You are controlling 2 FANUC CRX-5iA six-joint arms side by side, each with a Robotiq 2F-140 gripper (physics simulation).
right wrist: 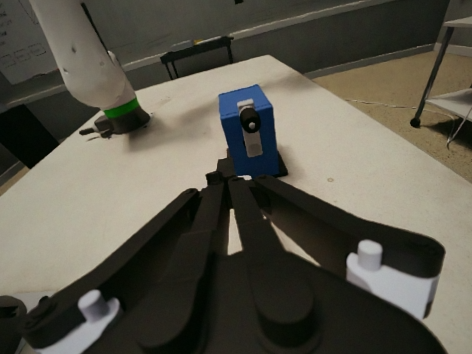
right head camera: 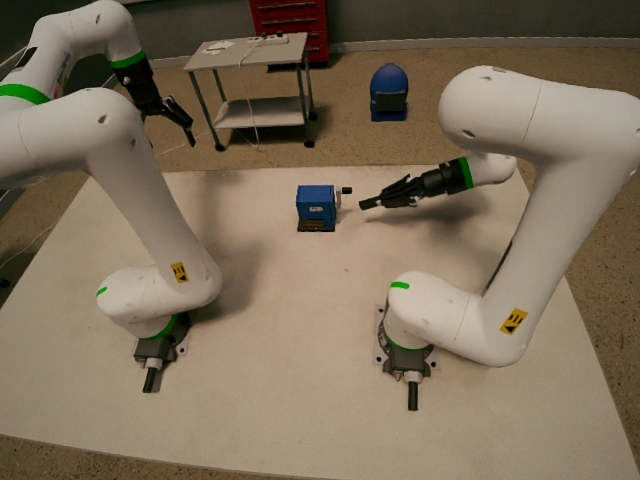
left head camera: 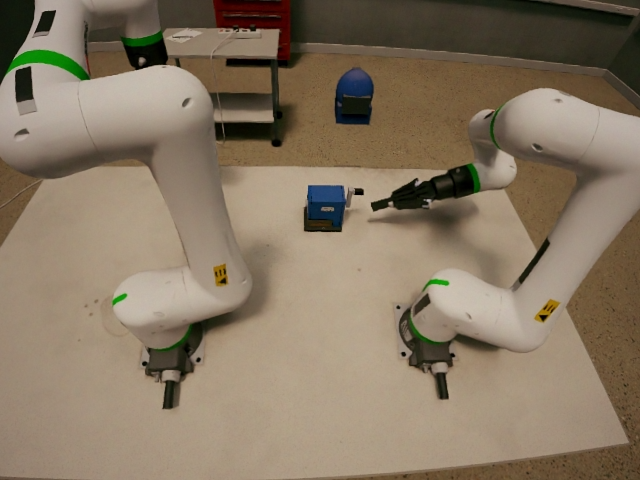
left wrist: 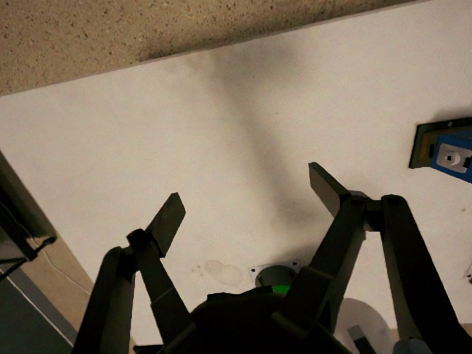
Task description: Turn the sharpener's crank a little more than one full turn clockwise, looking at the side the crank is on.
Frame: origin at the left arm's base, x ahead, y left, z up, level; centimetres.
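Seen in the pictures: left gripper, fingertip midpoint: point(right wrist: 243, 1) point(right head camera: 171, 146) point(left wrist: 243, 189); right gripper, fingertip midpoint: point(right wrist: 227, 170) point(right head camera: 360, 206) point(left head camera: 371, 207); left arm's base at its link origin: point(right wrist: 132, 124) point(right head camera: 165, 328) point(left head camera: 174, 336) point(left wrist: 277, 280); right arm's base at its link origin: point(right head camera: 406, 336) point(left head camera: 424, 330).
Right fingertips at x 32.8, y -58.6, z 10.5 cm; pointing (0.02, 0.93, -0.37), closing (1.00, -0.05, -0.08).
Note:
Offsets run from my right fingertips to a thing's top centre. Level surfaces: height alone.
The blue sharpener point(left head camera: 324, 197) point(right head camera: 315, 196) point(left wrist: 460, 139) point(right wrist: 268, 137) stands upright on its dark base on the white table. Its grey crank @(dy +4.7, dx +4.1, dz +4.3 cm) point(left head camera: 349, 198) point(right head camera: 339, 198) point(right wrist: 254, 145) is on the picture-right side in the head views and points up, with the black knob @(dy +3.8, dx +4.0, dz +4.2 cm) point(left head camera: 358, 191) point(right head camera: 346, 190) point(right wrist: 250, 120) at its top end. My right gripper point(left head camera: 379, 204) point(right head camera: 368, 203) point(right wrist: 227, 170) is shut and empty, apart from the crank, to the right of the knob and a little lower in the head views. My left gripper point(left wrist: 243, 189) is open and empty, high above the table's left part.
The white table @(dz -10.5 cm) point(left head camera: 289, 361) point(right head camera: 268, 361) carries both arm bases. Behind it stand a grey cart point(left head camera: 258, 49) point(right head camera: 279, 51) with a power strip and cable, a red drawer cabinet point(left head camera: 253, 15) point(right head camera: 317, 25), and a blue rounded object point(left head camera: 354, 85) point(right head camera: 388, 81) on the floor.

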